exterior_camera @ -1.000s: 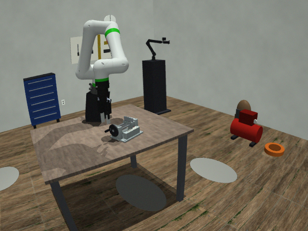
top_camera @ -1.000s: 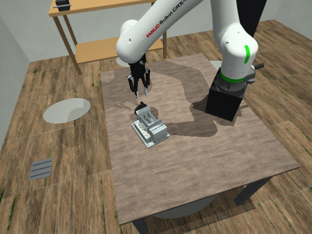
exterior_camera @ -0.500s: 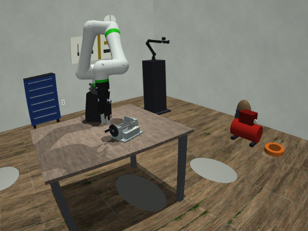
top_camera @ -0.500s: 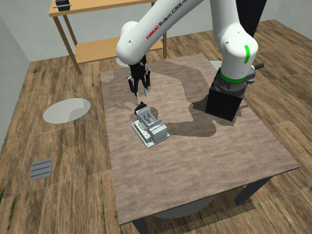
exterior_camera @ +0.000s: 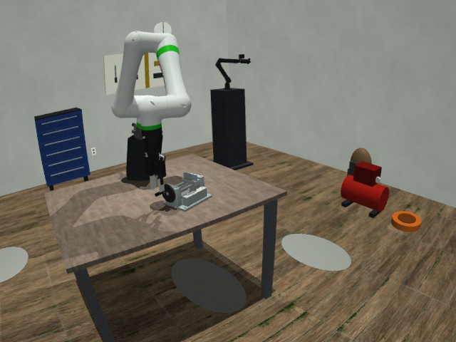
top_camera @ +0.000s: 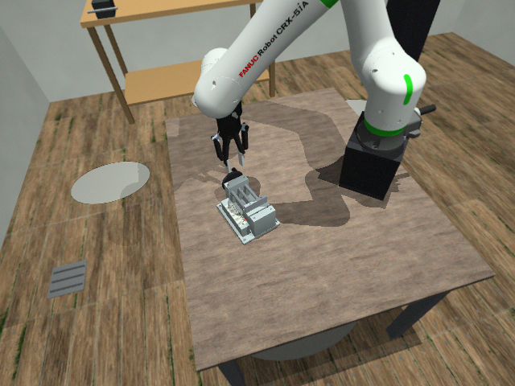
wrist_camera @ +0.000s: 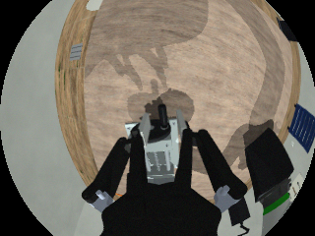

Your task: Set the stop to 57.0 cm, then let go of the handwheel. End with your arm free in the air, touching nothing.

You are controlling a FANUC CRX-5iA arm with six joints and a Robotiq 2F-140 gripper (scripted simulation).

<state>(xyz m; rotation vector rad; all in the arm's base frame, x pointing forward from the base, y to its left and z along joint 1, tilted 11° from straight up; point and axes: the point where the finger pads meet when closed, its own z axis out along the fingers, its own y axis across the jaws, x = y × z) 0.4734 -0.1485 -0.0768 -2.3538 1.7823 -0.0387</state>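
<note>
The black handwheel lies 50 mm below my hand and 20 mm to the left of it.
</note>
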